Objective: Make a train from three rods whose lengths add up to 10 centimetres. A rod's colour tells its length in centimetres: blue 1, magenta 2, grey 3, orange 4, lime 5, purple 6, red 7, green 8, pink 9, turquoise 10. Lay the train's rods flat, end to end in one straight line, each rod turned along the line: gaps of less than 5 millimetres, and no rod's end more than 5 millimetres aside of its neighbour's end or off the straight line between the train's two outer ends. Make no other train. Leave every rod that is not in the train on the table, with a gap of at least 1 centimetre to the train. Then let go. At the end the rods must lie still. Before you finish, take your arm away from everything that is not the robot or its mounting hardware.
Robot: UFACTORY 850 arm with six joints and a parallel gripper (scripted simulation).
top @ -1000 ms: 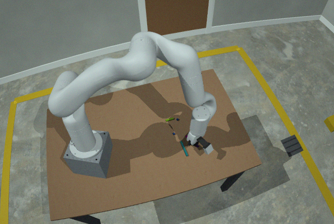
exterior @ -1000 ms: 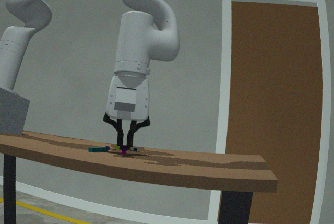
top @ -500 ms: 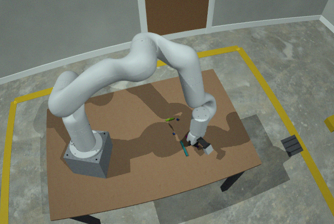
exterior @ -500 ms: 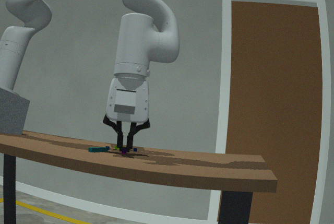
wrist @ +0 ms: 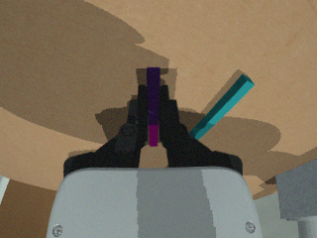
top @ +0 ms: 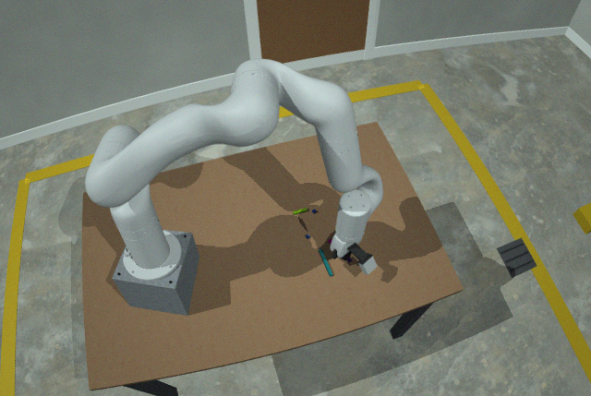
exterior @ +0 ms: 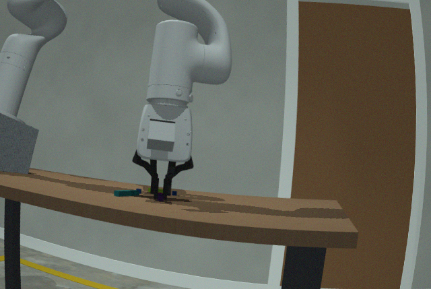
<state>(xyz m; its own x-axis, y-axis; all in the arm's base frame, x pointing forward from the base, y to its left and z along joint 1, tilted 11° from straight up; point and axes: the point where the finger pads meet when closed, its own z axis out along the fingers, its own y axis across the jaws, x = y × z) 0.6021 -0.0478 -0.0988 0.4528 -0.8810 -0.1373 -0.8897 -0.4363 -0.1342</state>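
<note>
Now: the purple rod 20 mm below my hand. Also, from my hand: lime rod 200 mm to the left, 100 mm behind, 20 mm below; then turquoise rod 70 mm behind, 20 mm below, 10 mm to the right.
</note>
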